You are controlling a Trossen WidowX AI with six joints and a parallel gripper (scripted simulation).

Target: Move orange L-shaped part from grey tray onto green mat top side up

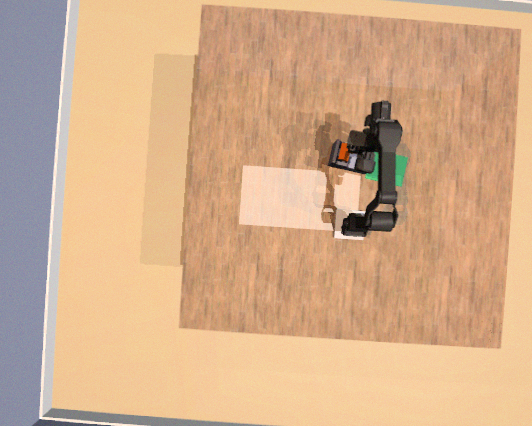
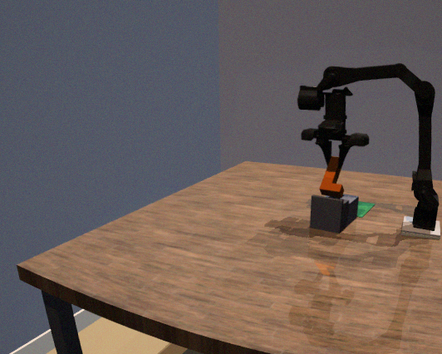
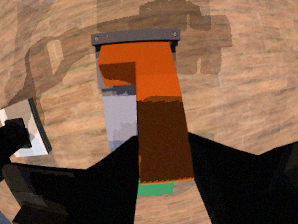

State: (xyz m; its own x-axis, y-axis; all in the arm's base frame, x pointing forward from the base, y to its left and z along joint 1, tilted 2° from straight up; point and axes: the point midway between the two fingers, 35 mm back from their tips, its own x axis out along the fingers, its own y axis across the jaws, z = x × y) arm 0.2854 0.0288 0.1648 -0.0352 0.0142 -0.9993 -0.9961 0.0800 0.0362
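The green mat is 3 cm behind my gripper tip, 14 cm to the right of it and 17 cm below it. The rest, counted from my gripper tip: orange L-shaped part (1 cm behind, 3 cm to the left, 3 cm below).
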